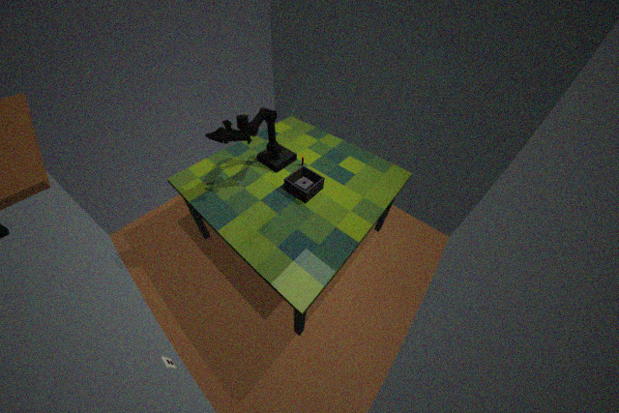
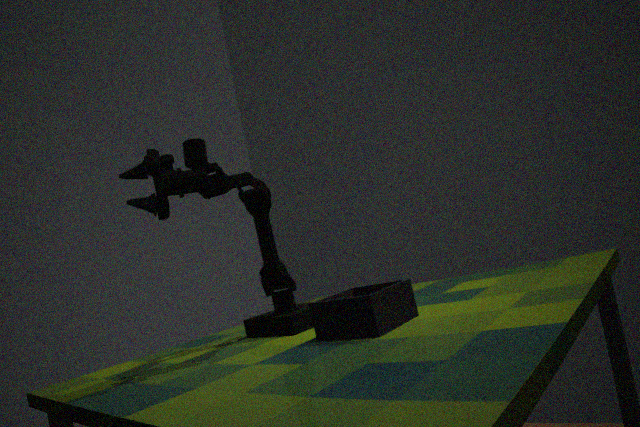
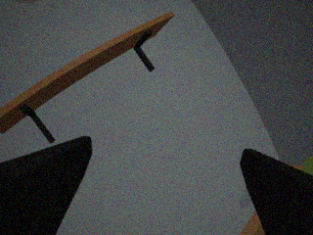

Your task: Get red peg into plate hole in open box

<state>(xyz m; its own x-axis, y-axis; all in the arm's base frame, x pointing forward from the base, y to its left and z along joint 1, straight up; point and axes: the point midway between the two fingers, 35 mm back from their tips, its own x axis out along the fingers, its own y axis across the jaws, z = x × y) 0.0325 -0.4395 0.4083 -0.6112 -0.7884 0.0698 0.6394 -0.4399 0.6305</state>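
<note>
My gripper tip is 160 mm short of the red peg, 590 mm to the right of it and 430 mm above it. From my gripper tip the other things lie so: grey plate (330 mm ahead, 410 mm to the left, 420 mm below); then dark box (330 mm ahead, 410 mm to the left, 440 mm below).
</note>
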